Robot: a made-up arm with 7 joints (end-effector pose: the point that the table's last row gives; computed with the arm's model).
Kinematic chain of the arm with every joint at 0, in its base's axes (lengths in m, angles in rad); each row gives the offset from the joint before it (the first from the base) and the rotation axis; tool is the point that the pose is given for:
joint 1: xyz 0 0 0.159 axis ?
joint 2: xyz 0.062 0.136 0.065 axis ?
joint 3: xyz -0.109 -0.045 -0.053 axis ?
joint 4: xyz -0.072 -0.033 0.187 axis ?
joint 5: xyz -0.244 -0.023 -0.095 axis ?
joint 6: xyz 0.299 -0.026 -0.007 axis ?
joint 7: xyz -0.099 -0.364 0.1 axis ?
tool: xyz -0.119 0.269 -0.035
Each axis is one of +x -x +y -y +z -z.
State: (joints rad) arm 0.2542 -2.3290 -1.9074 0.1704 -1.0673 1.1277 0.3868
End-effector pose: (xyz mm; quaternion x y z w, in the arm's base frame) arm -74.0 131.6 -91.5 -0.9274 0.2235 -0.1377 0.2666
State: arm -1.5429 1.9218 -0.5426 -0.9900 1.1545 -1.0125 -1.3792
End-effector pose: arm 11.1 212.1 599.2 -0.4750 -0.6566 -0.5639 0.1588
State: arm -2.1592 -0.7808 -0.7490 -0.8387 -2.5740 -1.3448 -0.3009
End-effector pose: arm 36.7 -345.5 285.9 -0.0747 -0.8471 -0.5175 0.0947
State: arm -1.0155 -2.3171 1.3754 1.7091 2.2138 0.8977 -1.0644
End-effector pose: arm -214.3 -556.9 -356.1 0.1445 0.5515 -0.7828 0.2495
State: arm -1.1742 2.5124 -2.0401 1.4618 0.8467 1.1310 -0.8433
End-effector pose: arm -85.0 -237.9 -70.9 0.4313 -0.7836 -0.4099 0.1787
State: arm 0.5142 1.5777 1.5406 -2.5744 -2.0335 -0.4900 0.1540
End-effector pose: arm 264.0 -94.7 248.5 -0.3670 0.1211 0.9085 0.1591
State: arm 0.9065 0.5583 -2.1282 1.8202 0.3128 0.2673 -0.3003
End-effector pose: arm 262.5 -67.6 410.0 -0.5026 0.0279 0.6186 0.6033
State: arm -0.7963 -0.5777 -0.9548 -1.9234 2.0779 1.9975 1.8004
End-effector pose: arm 629.4 -376.3 -280.1 -0.6196 -0.0743 -0.7784 0.0681
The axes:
joint 1: +x
joint 2: +y
joint 3: -z
joint 4: +y
joint 5: -z
joint 6: +y
joint 7: +z

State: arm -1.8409 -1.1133 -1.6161 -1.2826 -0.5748 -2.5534 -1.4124
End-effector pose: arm -9.8 139.4 19.3 0.5915 0.6849 0.1653 0.3919
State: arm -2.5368 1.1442 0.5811 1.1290 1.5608 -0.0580 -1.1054
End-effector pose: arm 263.6 555.6 -420.9 0.1031 0.3752 0.3192 0.8641
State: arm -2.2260 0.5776 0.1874 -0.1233 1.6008 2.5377 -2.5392
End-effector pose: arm -863.2 337.6 -99.6 -0.1523 -0.2104 0.8146 0.5186
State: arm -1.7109 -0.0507 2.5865 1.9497 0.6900 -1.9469 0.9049
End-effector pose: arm 38.5 403.2 -702.3 -0.5026 -0.2745 -0.6240 0.5316
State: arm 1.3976 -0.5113 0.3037 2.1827 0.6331 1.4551 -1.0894
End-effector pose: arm -433.0 -133.3 -58.9 -0.4188 0.7895 0.4203 0.1569
